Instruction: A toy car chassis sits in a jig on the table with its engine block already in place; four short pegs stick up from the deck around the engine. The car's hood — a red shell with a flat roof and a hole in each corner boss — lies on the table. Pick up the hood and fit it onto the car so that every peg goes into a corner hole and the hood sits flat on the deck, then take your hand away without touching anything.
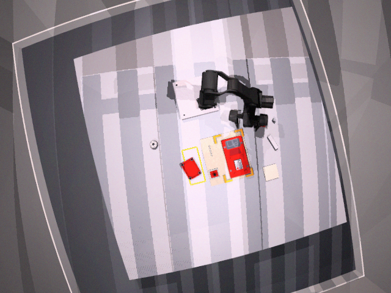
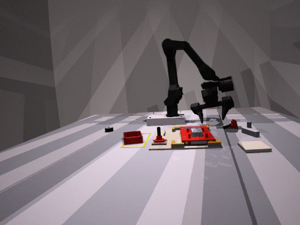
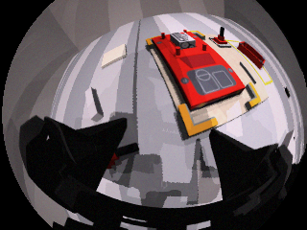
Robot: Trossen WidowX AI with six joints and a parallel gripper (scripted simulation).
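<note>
Right now the red hood is 34 cm to the right of my gripper tip, 7 cm ahead of it and 3 cm below it. From my gripper tip the other things lie so: tan tile: 26 cm ahead, 4 cm to the left, 3 cm below.
</note>
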